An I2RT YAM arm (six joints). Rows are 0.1 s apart.
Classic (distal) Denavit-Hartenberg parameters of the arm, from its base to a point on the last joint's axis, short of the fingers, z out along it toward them. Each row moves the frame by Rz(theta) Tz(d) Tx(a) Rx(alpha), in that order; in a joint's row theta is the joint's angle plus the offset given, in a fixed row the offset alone. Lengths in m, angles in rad.
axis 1: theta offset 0; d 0.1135; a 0.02; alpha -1.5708
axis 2: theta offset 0; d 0; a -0.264; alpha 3.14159
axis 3: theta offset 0.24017; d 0; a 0.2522; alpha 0
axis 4: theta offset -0.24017; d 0; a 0.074; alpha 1.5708
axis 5: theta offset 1.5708; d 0; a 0; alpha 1.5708
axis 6: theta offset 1.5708; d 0.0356; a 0; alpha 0
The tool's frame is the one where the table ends.
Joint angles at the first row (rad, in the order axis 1, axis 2, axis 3, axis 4, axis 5, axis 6):
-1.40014 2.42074 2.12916 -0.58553 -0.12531 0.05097
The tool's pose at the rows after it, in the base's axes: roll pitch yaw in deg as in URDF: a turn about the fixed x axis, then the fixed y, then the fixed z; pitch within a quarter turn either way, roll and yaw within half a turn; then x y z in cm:
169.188 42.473 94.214 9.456 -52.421 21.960
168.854 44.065 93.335 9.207 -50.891 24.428
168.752 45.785 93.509 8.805 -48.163 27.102
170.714 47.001 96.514 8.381 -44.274 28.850
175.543 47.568 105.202 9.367 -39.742 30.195
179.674 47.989 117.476 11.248 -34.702 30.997
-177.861 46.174 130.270 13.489 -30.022 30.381
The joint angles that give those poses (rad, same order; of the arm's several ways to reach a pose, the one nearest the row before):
-1.40053 2.35118 2.10429 -0.57145 -0.12297 0.07183
-1.39975 2.26035 2.03888 -0.56764 -0.11551 0.08154
-1.39841 2.12181 1.91296 -0.55071 -0.11615 0.07795
-1.39277 1.95101 1.72651 -0.51988 -0.11488 0.04415
-1.34888 1.78298 1.56025 -0.52061 -0.10980 -0.02947
-1.27085 1.61669 1.40261 -0.52792 -0.13878 -0.12102
-1.16770 1.49256 1.26739 -0.55461 -0.17816 -0.20929

